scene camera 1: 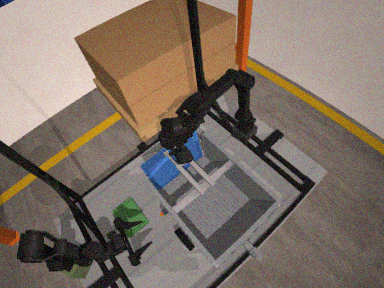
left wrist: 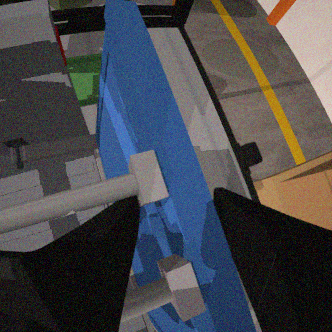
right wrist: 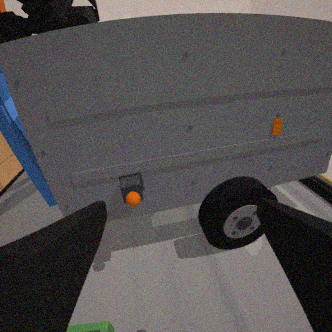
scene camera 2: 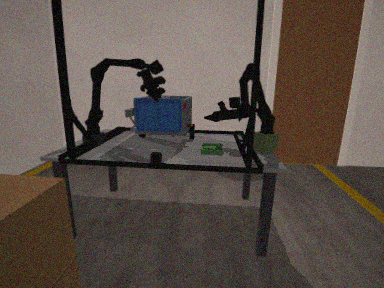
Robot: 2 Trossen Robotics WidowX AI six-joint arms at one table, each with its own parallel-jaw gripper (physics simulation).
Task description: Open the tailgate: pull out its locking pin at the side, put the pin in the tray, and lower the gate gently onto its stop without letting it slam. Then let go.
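Pixels of known places: left gripper, fingertip midpoint: (scene camera 1: 167, 151) (left wrist: 176, 197) (scene camera 2: 159, 102); right gripper, fingertip midpoint: (scene camera 1: 147, 231) (right wrist: 182, 207) (scene camera 2: 205, 117); left arm's base, origin of the base link: (scene camera 1: 244, 127) (scene camera 2: 93, 133); right arm's base, origin of the base link: (scene camera 1: 68, 261) (scene camera 2: 266, 132).
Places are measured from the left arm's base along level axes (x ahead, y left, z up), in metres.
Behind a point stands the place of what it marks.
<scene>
The blue tailgate (scene camera 1: 155, 172) @[x 0.509, y -0.082, z 0.155 m] (scene camera 2: 159, 117) @[x 0.418, y -0.083, z 0.119 m] (left wrist: 150, 100) @[x 0.467, y -0.092, z 0.225 m] (right wrist: 17, 135) @[x 0.543, y -0.082, z 0.130 m] stands roughly upright at the end of the grey trailer (scene camera 2: 186, 112) @[x 0.570, y -0.011, z 0.140 m] (right wrist: 175, 75) @[x 0.584, y 0.091, z 0.165 m]. My left gripper (scene camera 1: 183, 154) (scene camera 2: 157, 98) @[x 0.422, y -0.090, z 0.204 m] (left wrist: 176, 197) @[x 0.422, y -0.090, z 0.204 m] is shut on the tailgate's upper edge, with one finger on each side. The locking pin's orange ball (scene camera 1: 162, 214) @[x 0.604, y 0.032, z 0.060 m] (right wrist: 132, 198) @[x 0.611, y 0.027, z 0.060 m] shows at a dark bracket low on the trailer's side; its shaft is hidden. My right gripper (scene camera 1: 146, 234) @[x 0.690, y 0.052, z 0.103 m] (scene camera 2: 208, 118) @[x 0.690, y 0.052, z 0.103 m] (right wrist: 182, 207) @[x 0.690, y 0.052, z 0.103 m] is open and empty, apart from the pin and facing that side. The green tray (scene camera 1: 129, 206) @[x 0.690, y -0.158, z -0.055 m] (scene camera 2: 212, 150) @[x 0.714, y -0.191, z -0.041 m] (left wrist: 85, 82) @[x 0.714, y -0.091, z -0.055 m] (right wrist: 95, 327) @[x 0.674, y -0.043, z -0.041 m] lies on the table, partly under the right gripper in scene camera 1.
A black wheel (right wrist: 240, 220) @[x 0.627, y 0.147, z -0.004 m] is beside the pin bracket. Two pale rods (left wrist: 75, 197) @[x 0.438, y -0.047, z 0.222 m] with square ends reach the tailgate's inner side near the left fingers. A pale green block (scene camera 1: 77, 270) @[x 1.023, y -0.066, z 0.027 m] (scene camera 2: 266, 143) @[x 1.011, y -0.179, z -0.001 m] is by the right arm's base. Large cardboard boxes (scene camera 1: 150, 60) stand beyond the table; dark frame posts (scene camera 2: 62, 75) @[x 0.011, y -0.317, z 0.338 m] rise at its sides.
</scene>
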